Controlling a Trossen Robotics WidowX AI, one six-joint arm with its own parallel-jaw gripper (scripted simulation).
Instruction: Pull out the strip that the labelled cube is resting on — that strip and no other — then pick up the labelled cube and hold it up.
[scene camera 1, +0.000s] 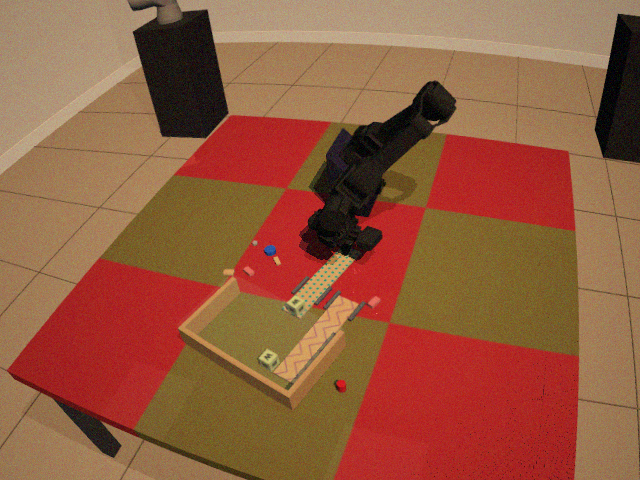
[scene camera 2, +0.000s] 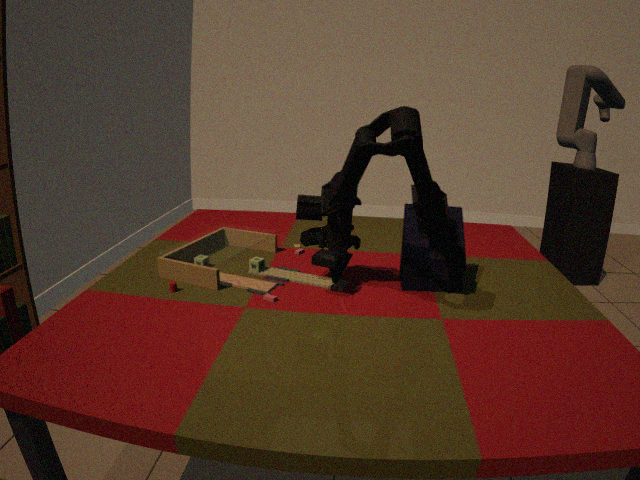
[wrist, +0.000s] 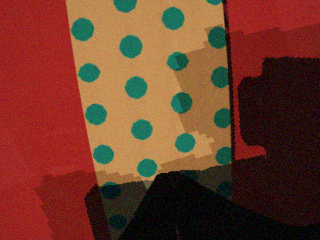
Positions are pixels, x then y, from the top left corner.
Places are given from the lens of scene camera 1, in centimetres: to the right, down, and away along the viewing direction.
my gripper (scene camera 1: 346, 254): 7, 4, 130
dotted strip (scene camera 1: 328, 274): 2, 8, 125
